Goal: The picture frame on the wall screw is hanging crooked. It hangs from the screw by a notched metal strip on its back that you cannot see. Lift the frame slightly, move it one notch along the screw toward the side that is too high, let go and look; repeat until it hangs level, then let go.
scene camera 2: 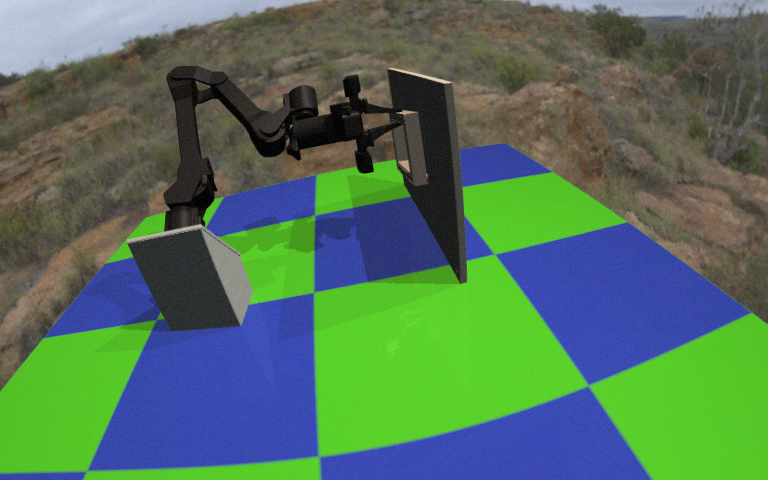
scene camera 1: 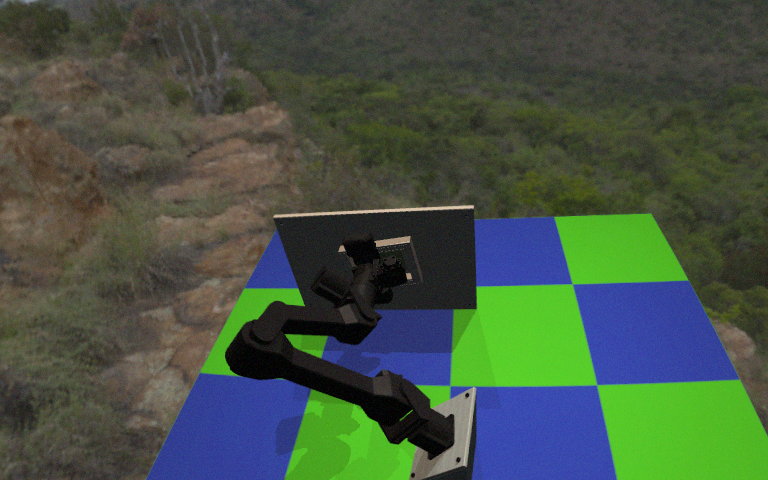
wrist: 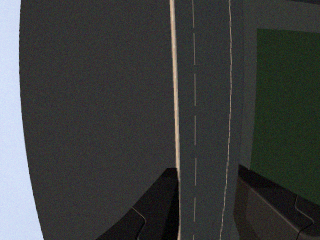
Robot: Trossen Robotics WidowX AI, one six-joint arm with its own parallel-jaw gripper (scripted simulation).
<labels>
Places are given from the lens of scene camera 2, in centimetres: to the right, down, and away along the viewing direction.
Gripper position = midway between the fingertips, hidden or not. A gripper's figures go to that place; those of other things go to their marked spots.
my gripper (scene camera 2: 403, 116): 4, -23, 71
picture frame (scene camera 2: 408, 145): 4, -16, 64
wall panel (scene camera 2: 441, 203): 10, -6, 64
</labels>
